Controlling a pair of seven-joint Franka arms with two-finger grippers.
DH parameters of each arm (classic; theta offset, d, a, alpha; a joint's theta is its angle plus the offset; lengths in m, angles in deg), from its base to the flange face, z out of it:
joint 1: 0 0.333 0 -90
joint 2: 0 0 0 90
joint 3: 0 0.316 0.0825 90
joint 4: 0 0 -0.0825 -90
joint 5: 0 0.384 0 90
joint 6: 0 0 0.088 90
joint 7: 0 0.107 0 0
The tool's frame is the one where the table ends.
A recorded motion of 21 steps. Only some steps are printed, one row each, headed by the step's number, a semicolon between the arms.
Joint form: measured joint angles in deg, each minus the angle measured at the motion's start. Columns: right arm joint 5, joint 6, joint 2, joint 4, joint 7, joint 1, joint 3; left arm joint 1, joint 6, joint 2, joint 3, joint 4, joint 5, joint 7.
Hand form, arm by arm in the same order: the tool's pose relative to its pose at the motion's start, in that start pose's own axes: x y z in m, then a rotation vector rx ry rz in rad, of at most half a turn. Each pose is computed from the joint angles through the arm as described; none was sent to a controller.
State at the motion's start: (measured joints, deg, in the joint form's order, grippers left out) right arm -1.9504 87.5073 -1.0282 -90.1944 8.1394 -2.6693 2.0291; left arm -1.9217 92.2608 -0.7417 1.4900 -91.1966 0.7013 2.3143
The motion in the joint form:
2: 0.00 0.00 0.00 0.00 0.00 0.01 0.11; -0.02 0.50 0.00 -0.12 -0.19 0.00 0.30
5: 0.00 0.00 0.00 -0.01 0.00 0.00 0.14; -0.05 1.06 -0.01 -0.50 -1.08 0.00 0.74
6: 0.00 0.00 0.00 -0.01 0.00 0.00 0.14; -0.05 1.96 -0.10 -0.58 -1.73 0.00 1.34
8: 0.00 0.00 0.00 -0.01 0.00 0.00 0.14; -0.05 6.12 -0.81 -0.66 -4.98 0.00 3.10
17: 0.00 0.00 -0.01 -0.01 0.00 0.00 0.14; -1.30 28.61 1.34 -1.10 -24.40 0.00 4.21
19: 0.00 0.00 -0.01 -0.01 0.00 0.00 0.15; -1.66 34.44 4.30 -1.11 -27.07 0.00 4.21
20: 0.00 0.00 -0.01 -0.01 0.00 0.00 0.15; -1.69 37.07 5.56 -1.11 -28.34 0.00 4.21
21: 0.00 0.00 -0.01 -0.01 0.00 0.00 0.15; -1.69 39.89 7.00 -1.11 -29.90 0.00 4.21
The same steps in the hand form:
2: -0.0002 -0.0011 0.0000 -0.0001 0.0001 -0.0021; 0.0009 0.0014 0.0008 0.0002 0.0054 0.0077
5: -0.0002 -0.0013 0.0000 -0.0001 -0.0001 -0.0024; 0.0013 0.0054 0.0072 -0.0002 0.0000 0.0227
6: -0.0002 -0.0013 0.0000 -0.0001 -0.0001 -0.0024; 0.0021 0.0062 0.0103 0.0000 0.0059 0.0347
8: -0.0002 -0.0013 0.0000 -0.0001 -0.0001 -0.0024; 0.0033 0.0072 0.0240 0.0016 0.0342 0.0674
17: -0.0002 -0.0013 -0.0001 -0.0001 0.0001 -0.0024; 0.0040 0.0263 0.1720 0.0004 0.0507 0.1205
19: -0.0003 -0.0014 -0.0001 -0.0001 0.0001 -0.0026; 0.0080 0.0307 0.2135 -0.0001 0.0544 0.1280
20: -0.0003 -0.0014 -0.0001 -0.0001 0.0001 -0.0026; 0.0082 0.0313 0.2319 -0.0002 0.0561 0.1290
21: -0.0003 -0.0014 -0.0001 -0.0001 0.0001 -0.0026; 0.0066 0.0317 0.2538 -0.0006 0.0530 0.1295

